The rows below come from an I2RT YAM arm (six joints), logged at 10 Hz.
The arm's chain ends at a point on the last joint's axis. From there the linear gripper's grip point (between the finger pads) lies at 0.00 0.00 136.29 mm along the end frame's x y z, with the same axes.
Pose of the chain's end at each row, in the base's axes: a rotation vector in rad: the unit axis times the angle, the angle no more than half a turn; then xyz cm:
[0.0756 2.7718 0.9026 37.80 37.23 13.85]
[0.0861 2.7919 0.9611 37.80 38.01 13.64]
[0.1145 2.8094 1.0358 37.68 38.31 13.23]
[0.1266 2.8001 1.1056 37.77 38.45 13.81]
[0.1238 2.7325 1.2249 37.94 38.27 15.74]
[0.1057 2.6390 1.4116 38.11 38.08 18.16]
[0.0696 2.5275 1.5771 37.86 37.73 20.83]
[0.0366 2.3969 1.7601 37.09 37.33 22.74]
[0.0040 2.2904 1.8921 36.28 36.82 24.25]
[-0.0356 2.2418 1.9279 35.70 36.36 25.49]
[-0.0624 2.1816 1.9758 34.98 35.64 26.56]
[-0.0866 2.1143 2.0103 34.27 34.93 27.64]
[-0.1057 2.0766 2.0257 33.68 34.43 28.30]
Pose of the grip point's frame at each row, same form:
[0.0756 2.7718 0.9026 40.91 45.07 3.14]
[0.0861 2.7919 0.9611 40.46 46.24 3.11]
[0.1145 2.8094 1.0358 39.89 47.02 2.98]
[0.1266 2.8001 1.1056 39.81 47.63 3.95]
[0.1238 2.7325 1.2249 40.19 48.29 6.78]
[0.1057 2.6390 1.4116 40.32 49.27 10.70]
[0.0696 2.5275 1.5771 40.05 49.83 14.96]
[0.0366 2.3969 1.7601 39.12 50.21 18.78]
[0.0040 2.2904 1.8921 38.09 50.10 21.80]
[-0.0356 2.2418 1.9279 37.38 49.75 23.58]
[-0.0624 2.1816 1.9758 36.58 49.12 25.35]
[-0.0866 2.1143 2.0103 35.90 48.45 27.12]
[-0.1057 2.0766 2.0257 35.30 47.96 28.14]

